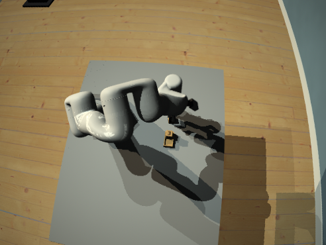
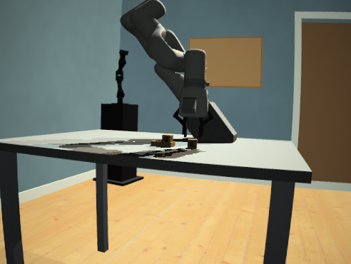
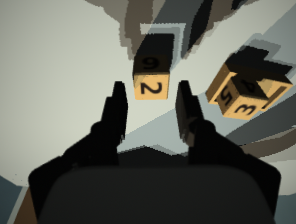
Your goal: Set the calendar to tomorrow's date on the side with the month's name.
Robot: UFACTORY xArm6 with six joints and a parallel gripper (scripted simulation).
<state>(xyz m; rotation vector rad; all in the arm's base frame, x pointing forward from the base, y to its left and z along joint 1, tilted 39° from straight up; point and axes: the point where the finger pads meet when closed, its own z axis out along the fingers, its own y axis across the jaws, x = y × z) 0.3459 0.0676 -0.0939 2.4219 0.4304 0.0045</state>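
Right now the wooden number cube is 40 mm below my hand. From my hand the other things lie so: wooden calendar tray 10 mm ahead, 110 mm to the right, 50 mm below.
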